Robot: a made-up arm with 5 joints.
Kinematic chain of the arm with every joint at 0, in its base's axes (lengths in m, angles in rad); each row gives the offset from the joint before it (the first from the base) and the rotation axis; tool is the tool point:
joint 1: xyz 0 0 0.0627 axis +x
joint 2: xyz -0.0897 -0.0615 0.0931 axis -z
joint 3: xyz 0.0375 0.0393 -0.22 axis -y
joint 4: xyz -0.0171 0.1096 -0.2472 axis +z
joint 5: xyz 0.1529 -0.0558 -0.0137 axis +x
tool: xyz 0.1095 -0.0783 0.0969
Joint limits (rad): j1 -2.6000..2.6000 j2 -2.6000..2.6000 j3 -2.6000..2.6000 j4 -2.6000..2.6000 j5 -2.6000..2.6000
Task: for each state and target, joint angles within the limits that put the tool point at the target. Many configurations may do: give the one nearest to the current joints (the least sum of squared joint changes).
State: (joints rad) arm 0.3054 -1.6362 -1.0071 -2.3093 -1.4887
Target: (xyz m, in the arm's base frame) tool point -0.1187 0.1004 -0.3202
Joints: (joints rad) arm 1.0700 -1.2805 -0.2832 -2.6000 -1.8523
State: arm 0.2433 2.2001 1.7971 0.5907 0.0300
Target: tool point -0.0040 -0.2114 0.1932
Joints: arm 0.3142 2.1114 2.0862 0.3683 -0.0677
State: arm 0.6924 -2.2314 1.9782 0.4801 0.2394
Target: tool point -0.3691 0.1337 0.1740
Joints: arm 0.3171 -2.1237 1.1734 0.4714 0.3986
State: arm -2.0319 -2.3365 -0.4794 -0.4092 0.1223
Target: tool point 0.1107 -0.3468 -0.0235
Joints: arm -1.2525 -2.3791 -0.7529 -0.7860 1.0104
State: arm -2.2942 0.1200 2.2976 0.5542 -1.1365
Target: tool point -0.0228 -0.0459 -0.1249
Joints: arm -2.6000 0.5818 2.4274 0.2936 -0.9372
